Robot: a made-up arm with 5 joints.
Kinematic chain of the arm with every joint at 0, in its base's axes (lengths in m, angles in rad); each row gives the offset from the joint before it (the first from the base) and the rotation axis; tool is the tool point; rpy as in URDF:
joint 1: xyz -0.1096 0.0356 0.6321 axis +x
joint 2: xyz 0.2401 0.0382 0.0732 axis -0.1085 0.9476 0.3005
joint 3: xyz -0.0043 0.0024 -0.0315 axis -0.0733 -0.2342 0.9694
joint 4: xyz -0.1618 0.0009 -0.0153 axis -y
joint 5: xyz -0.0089 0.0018 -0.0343 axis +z
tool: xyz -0.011 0.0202 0.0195 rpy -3.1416 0 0
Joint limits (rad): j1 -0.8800..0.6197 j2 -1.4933..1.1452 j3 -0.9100..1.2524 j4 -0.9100..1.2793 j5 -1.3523..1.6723
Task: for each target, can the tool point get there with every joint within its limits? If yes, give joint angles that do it. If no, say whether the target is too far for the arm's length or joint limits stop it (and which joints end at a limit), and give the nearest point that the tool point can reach.
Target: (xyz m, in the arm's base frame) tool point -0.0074 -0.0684 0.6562
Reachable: yes | joints 0.0973 0.3897 0.8920 0.1058 0.0817
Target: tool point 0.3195 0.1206 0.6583
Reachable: no: joint limits stop it (at a limit: joint 1, joint 2, joint 4) | nearest point 0.1972 0.1672 0.6270 | short by 0.135 m
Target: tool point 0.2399 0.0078 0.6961
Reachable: no: joint limits stop it (at a limit: joint 1, joint 2, joint 3, joint 4) | nearest point 0.1995 -0.0445 0.6853 | short by 0.067 m
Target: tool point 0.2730 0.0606 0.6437
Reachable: no: joint limits stop it (at a limit: joint 1, joint 2, joint 4) | nearest point 0.2002 0.0948 0.5621 | short by 0.115 m
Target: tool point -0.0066 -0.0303 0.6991
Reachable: yes | joints -0.6529 0.3173 0.7951 0.6801 0.9163
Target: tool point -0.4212 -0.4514 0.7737
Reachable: no: too far | nearest point -0.0267 -0.1127 0.7294 | short by 0.522 m
